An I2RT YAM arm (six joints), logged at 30 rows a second.
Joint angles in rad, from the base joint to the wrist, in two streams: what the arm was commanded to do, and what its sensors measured. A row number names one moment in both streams.
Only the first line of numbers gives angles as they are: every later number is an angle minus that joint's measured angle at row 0.
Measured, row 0:
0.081 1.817 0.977 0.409 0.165 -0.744
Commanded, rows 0 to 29:
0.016 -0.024 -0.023 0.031 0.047 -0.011
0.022 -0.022 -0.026 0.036 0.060 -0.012
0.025 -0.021 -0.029 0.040 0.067 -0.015
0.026 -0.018 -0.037 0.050 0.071 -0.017
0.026 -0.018 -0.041 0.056 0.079 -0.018
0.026 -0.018 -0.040 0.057 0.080 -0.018
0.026 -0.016 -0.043 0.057 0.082 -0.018
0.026 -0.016 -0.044 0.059 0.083 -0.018
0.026 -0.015 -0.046 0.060 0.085 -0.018
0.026 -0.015 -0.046 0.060 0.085 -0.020
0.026 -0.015 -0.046 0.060 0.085 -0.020
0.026 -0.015 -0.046 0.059 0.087 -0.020
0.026 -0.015 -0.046 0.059 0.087 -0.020
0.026 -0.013 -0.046 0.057 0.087 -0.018
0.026 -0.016 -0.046 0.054 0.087 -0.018
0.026 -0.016 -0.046 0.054 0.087 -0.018
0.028 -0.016 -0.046 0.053 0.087 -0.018
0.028 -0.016 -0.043 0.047 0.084 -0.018
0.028 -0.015 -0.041 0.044 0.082 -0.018
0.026 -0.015 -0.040 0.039 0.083 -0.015
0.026 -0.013 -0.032 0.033 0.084 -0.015
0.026 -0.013 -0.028 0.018 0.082 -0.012
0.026 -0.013 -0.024 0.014 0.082 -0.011
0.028 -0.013 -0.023 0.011 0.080 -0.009
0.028 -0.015 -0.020 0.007 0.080 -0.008
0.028 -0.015 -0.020 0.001 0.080 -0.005
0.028 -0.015 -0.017 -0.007 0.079 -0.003
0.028 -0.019 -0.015 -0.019 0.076 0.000
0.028 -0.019 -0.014 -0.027 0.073 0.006
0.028 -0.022 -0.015 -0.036 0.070 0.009
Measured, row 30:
0.020 0.000 -0.040 -0.016 0.059 -0.007
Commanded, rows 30 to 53:
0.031 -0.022 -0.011 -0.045 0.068 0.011
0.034 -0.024 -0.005 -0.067 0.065 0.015
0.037 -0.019 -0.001 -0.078 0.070 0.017
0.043 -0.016 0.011 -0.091 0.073 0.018
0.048 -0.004 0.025 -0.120 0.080 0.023
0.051 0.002 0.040 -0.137 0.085 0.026
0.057 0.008 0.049 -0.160 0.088 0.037
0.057 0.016 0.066 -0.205 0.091 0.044
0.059 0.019 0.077 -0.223 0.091 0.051
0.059 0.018 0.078 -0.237 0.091 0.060
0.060 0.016 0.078 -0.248 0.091 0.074
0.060 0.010 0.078 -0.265 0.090 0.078
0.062 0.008 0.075 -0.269 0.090 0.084
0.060 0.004 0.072 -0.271 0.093 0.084
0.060 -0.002 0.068 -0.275 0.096 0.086
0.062 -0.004 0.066 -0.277 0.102 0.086
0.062 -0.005 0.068 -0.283 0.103 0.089
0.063 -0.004 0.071 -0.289 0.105 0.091
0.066 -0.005 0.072 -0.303 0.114 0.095
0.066 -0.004 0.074 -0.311 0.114 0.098
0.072 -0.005 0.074 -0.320 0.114 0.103
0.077 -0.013 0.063 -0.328 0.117 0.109
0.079 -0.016 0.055 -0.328 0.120 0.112
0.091 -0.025 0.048 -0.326 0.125 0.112
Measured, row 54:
0.061 0.013 0.039 -0.310 0.101 0.084
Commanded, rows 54 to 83:
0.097 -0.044 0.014 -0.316 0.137 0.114
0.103 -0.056 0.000 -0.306 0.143 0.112
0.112 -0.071 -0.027 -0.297 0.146 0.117
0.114 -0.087 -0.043 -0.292 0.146 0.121
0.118 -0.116 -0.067 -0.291 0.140 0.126
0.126 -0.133 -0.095 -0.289 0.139 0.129
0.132 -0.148 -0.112 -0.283 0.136 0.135
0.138 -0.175 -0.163 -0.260 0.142 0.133
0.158 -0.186 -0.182 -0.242 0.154 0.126
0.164 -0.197 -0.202 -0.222 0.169 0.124
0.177 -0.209 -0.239 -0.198 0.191 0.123
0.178 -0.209 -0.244 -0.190 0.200 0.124
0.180 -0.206 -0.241 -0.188 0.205 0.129
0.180 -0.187 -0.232 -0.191 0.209 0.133
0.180 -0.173 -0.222 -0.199 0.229 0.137
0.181 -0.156 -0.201 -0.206 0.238 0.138
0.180 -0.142 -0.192 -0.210 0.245 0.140
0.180 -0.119 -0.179 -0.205 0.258 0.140
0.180 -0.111 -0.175 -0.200 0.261 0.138
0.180 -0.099 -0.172 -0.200 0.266 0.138
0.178 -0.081 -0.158 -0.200 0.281 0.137
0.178 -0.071 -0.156 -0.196 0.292 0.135
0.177 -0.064 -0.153 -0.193 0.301 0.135
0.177 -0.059 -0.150 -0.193 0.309 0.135
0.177 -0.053 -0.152 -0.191 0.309 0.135
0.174 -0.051 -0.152 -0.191 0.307 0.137
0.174 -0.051 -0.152 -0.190 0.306 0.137
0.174 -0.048 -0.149 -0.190 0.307 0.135
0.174 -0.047 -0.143 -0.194 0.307 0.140
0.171 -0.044 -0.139 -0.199 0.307 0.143
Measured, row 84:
0.174 -0.054 -0.177 -0.211 0.282 0.119
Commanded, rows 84 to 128:
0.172 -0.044 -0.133 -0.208 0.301 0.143
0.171 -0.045 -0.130 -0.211 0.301 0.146
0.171 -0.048 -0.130 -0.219 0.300 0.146
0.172 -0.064 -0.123 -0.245 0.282 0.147
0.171 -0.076 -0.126 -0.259 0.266 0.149
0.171 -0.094 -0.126 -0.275 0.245 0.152
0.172 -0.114 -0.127 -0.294 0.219 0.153
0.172 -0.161 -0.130 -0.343 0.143 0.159
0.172 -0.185 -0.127 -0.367 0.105 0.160
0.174 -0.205 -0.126 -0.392 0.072 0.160
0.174 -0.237 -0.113 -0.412 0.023 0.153
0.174 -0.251 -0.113 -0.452 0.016 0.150
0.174 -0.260 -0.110 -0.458 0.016 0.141
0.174 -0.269 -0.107 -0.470 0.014 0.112
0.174 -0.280 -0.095 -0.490 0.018 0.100
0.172 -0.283 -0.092 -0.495 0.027 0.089
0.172 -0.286 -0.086 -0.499 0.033 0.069
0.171 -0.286 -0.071 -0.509 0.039 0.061
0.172 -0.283 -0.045 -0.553 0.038 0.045
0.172 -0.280 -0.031 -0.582 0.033 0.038
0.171 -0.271 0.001 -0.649 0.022 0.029
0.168 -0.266 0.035 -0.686 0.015 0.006
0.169 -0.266 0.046 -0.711 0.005 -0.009
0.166 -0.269 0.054 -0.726 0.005 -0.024
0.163 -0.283 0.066 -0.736 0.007 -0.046
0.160 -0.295 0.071 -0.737 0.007 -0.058
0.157 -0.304 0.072 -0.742 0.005 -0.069
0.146 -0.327 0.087 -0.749 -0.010 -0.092
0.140 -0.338 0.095 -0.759 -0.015 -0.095
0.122 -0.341 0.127 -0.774 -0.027 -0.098
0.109 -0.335 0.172 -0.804 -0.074 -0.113
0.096 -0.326 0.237 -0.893 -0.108 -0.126
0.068 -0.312 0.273 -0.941 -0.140 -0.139
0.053 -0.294 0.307 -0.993 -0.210 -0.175
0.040 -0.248 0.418 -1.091 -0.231 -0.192
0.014 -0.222 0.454 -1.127 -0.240 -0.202
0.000 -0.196 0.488 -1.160 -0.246 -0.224
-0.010 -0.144 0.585 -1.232 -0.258 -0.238
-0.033 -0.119 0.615 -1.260 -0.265 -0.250
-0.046 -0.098 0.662 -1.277 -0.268 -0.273
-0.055 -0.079 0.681 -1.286 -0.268 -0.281
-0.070 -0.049 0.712 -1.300 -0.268 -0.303
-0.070 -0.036 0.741 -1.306 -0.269 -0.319
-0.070 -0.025 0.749 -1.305 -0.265 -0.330
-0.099 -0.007 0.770 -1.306 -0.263 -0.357
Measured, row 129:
-0.066 -0.053 0.702 -1.199 -0.240 -0.259
